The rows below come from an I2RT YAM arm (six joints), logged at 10 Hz.
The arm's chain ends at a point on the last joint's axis. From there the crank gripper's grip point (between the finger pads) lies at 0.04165 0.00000 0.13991 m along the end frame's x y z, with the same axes.
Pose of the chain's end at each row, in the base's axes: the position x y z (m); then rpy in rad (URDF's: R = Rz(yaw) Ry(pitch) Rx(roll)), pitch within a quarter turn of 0, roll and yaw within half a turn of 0:
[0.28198 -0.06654 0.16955 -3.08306 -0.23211 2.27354]
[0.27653 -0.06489 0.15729 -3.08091 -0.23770 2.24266]
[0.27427 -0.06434 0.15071 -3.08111 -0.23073 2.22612]
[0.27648 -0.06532 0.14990 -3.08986 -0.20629 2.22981]
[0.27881 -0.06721 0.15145 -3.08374 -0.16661 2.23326]
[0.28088 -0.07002 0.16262 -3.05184 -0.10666 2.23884]
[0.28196 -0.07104 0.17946 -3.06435 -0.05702 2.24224]
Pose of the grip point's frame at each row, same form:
[0.22877 -0.01638 0.04321 -3.08306 -0.23211 2.27354]
[0.22422 -0.01275 0.03137 -3.08091 -0.23770 2.24266]
[0.22339 -0.01203 0.02428 -3.08111 -0.23073 2.22612]
[0.22827 -0.01489 0.02167 -3.08986 -0.20629 2.22981]
[0.23292 -0.02154 0.02062 -3.08374 -0.16661 2.23326]
[0.23619 -0.03363 0.02850 -3.05184 -0.10666 2.23884]
[0.24269 -0.03898 0.04257 -3.06435 -0.05702 2.24224]

